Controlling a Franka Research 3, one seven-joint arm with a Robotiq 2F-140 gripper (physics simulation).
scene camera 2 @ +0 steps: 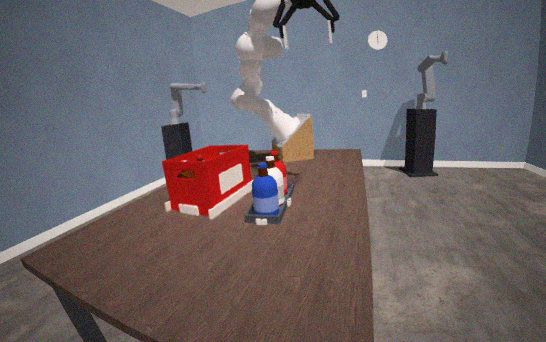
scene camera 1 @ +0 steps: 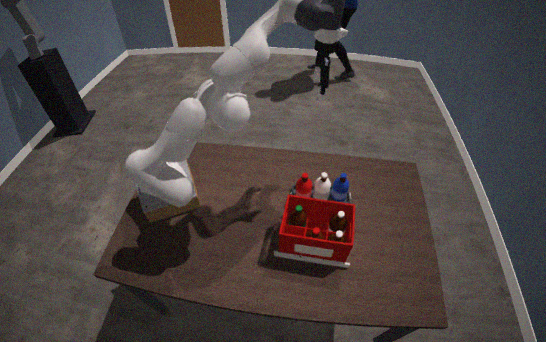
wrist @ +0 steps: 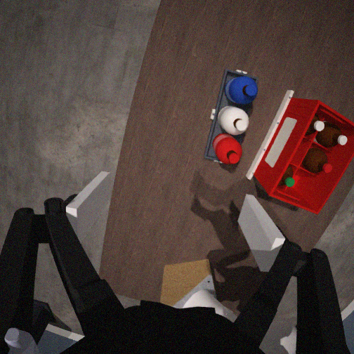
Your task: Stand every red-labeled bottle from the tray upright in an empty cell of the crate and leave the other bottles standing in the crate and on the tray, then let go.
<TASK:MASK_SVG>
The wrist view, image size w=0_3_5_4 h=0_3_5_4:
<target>gripper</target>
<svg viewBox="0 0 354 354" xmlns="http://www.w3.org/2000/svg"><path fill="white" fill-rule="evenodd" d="M0 254L0 354L40 354L39 348L32 337L34 277L39 243L49 244L63 286L84 334L84 337L59 354L265 354L258 346L277 312L277 306L282 299L291 275L296 277L297 288L296 354L350 354L346 346L339 302L327 254L321 249L316 248L311 249L310 253L301 251L299 244L290 242L279 226L273 223L254 195L245 195L237 222L249 244L259 270L267 271L268 273L234 322L231 322L223 315L215 313L214 307L193 306L174 308L164 303L141 299L140 305L127 308L122 306L107 281L100 279L81 246L86 233L107 203L110 172L100 171L81 192L70 195L64 202L60 197L45 199L45 214L34 214L34 209L29 207L21 207L15 210Z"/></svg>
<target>blue bottle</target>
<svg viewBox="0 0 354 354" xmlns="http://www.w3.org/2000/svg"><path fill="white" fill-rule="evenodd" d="M229 79L224 86L225 97L234 103L247 104L256 98L258 88L254 79L247 76Z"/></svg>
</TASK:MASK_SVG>
